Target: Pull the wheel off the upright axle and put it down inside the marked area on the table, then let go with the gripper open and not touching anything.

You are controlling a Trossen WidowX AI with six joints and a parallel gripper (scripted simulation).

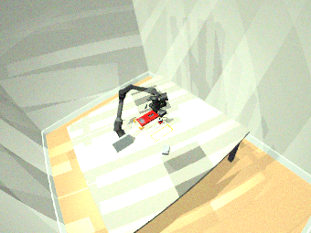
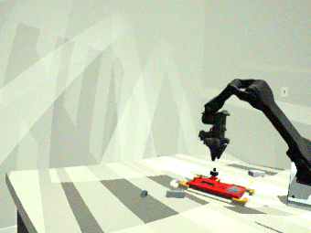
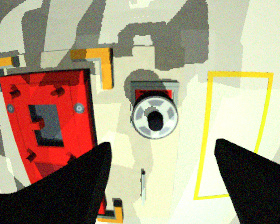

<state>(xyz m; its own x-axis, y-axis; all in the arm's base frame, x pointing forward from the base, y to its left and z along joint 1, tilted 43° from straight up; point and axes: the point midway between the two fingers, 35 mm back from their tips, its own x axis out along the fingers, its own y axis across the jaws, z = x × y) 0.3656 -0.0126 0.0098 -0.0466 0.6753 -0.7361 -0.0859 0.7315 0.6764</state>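
My gripper tip is now 6 cm above the wheel. From my gripper tip the other things lie so: upright axle 6 cm below.
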